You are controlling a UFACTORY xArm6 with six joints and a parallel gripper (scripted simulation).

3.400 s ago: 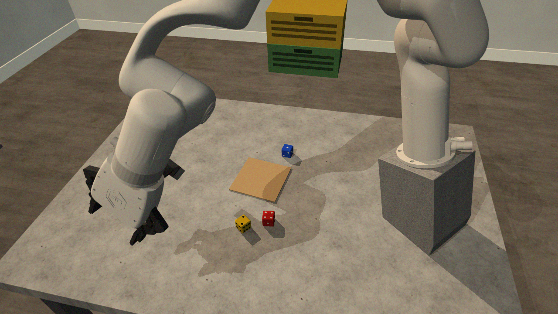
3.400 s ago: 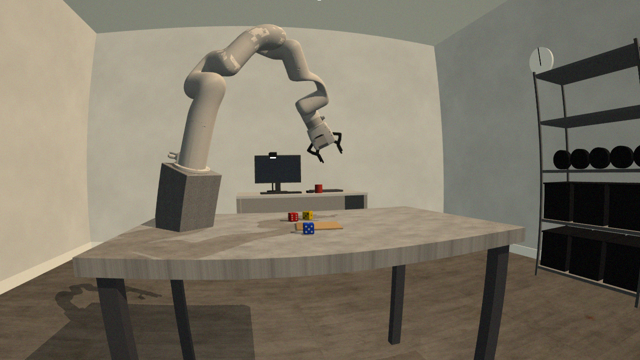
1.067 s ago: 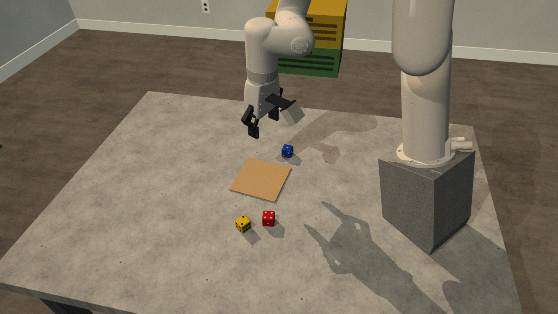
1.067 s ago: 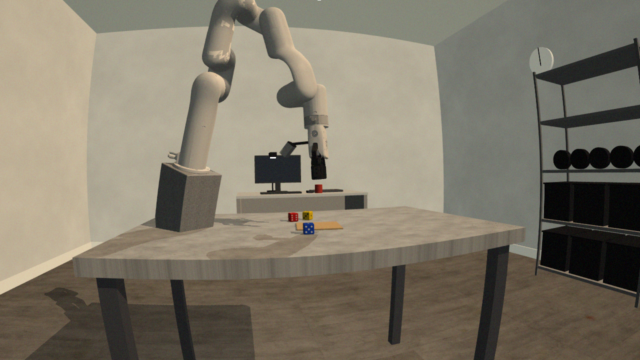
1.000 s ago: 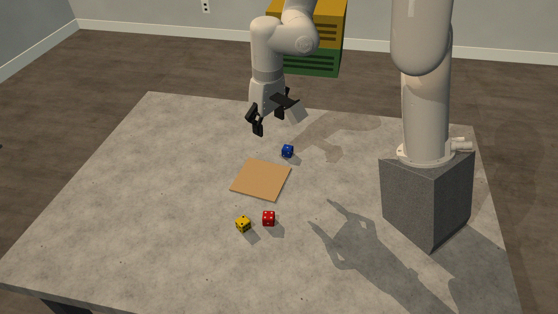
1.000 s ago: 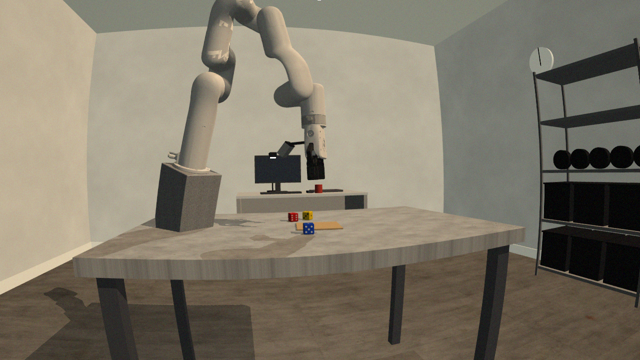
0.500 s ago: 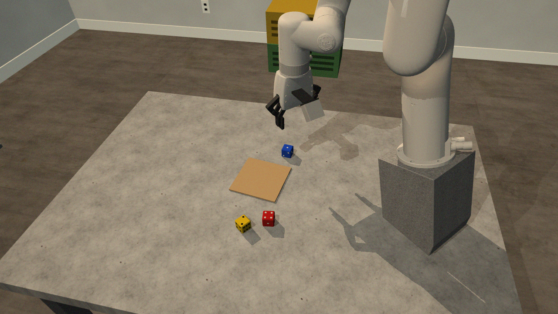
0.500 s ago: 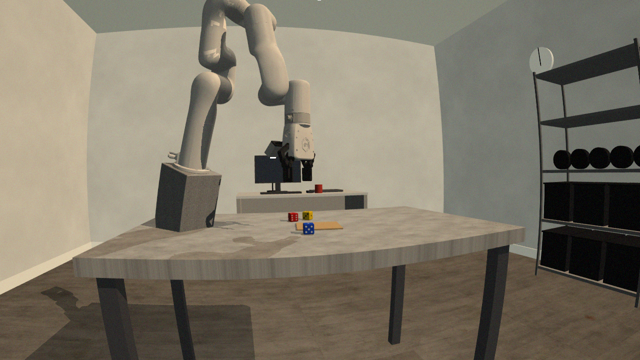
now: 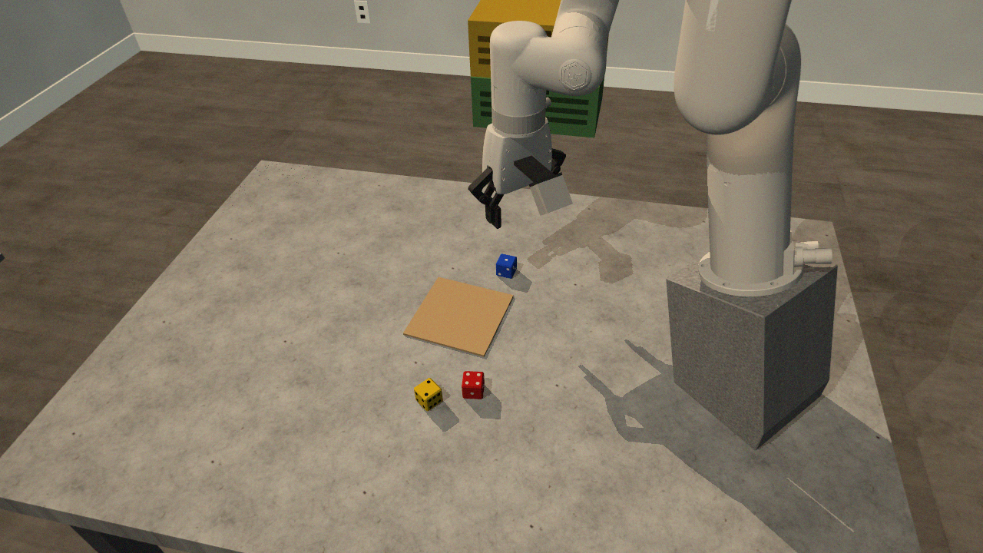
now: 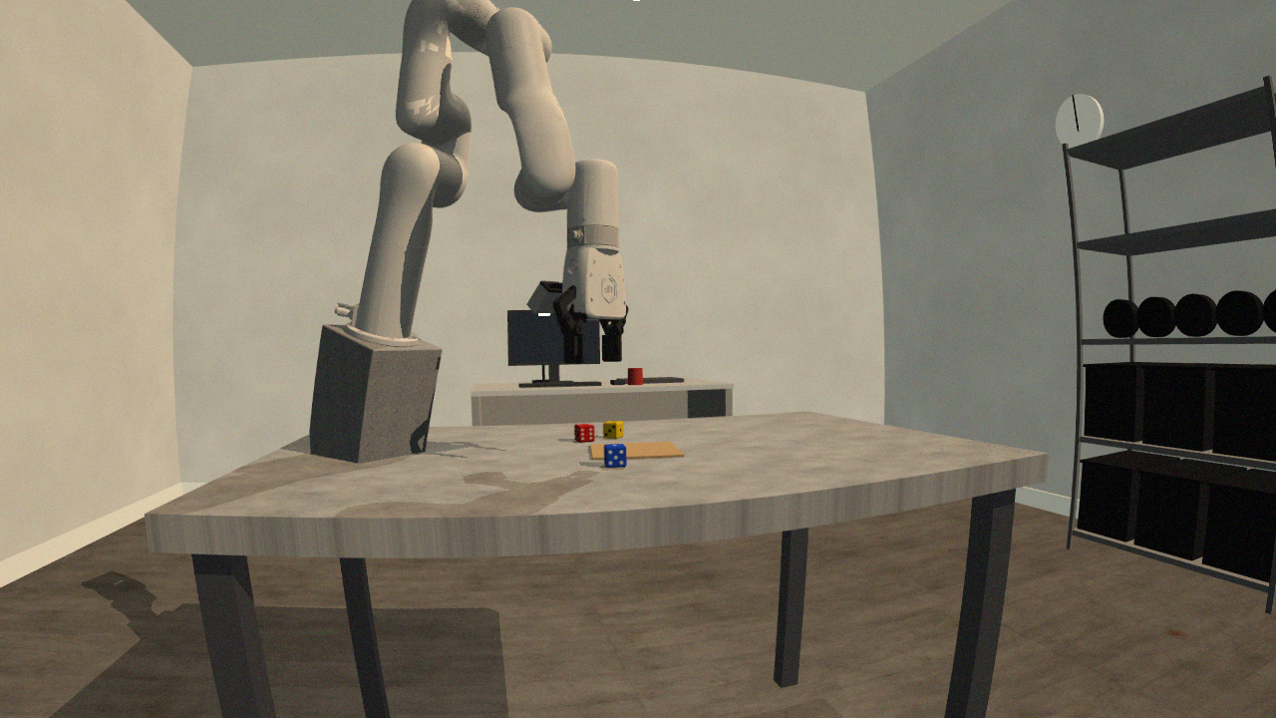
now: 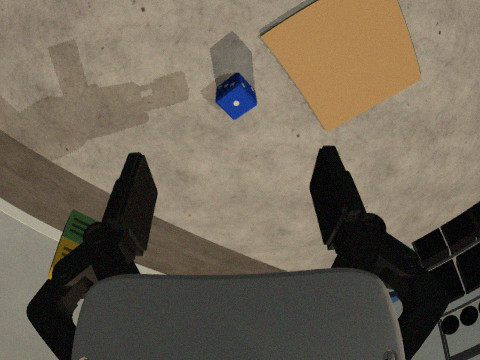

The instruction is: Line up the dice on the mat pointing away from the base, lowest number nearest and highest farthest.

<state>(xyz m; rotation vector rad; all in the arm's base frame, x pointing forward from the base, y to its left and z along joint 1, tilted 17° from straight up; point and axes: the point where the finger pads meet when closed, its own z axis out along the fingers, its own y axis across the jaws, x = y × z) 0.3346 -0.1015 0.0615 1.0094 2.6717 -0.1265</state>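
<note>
The blue die is 3 cm ahead of my hand, 2 cm to the right of it and 14 cm below it. Round my hand: red die: 1 cm ahead, 25 cm to the left, 14 cm below; yellow die: 7 cm ahead, 28 cm to the left, 14 cm below; mat: 8 cm ahead, 10 cm to the left, 16 cm below.
</note>
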